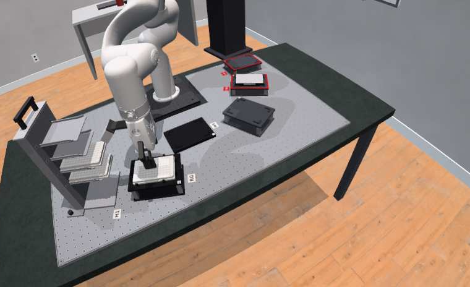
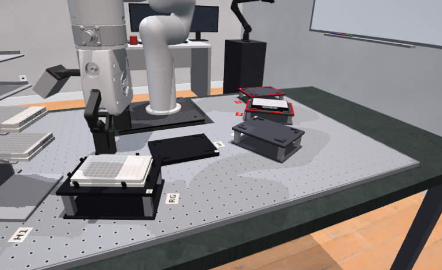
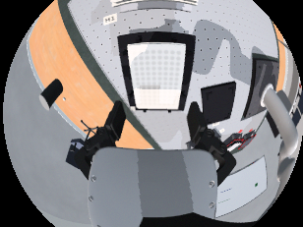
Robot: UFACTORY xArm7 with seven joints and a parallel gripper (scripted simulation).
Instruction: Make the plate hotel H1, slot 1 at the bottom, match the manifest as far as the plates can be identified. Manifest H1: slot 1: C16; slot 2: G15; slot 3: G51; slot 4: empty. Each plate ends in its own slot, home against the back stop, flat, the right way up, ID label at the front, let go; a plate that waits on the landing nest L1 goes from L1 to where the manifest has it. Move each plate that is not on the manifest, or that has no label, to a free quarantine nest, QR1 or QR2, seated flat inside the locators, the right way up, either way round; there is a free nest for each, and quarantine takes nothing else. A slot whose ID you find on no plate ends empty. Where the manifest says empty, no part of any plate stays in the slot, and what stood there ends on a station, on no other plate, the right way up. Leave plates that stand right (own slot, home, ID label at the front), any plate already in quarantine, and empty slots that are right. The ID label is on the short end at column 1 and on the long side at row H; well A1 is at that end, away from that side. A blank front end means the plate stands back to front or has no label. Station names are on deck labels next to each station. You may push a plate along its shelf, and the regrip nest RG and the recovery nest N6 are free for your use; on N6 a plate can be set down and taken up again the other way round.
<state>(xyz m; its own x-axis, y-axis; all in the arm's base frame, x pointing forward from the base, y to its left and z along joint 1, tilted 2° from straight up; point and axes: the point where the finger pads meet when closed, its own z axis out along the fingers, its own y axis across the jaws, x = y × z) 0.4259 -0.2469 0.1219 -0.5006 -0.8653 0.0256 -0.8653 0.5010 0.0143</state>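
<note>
The black regrip nest RG is 10 mm behind my hand, 10 mm to the right of it and 80 mm below it. From my hand the other things lie so: deck label H1 (10 mm ahead, 180 mm to the right, 140 mm below); then flat black nest N6 (120 mm behind, 180 mm to the left, 130 mm below); then RG deck label (50 mm ahead, 80 mm to the left, 140 mm below).
</note>
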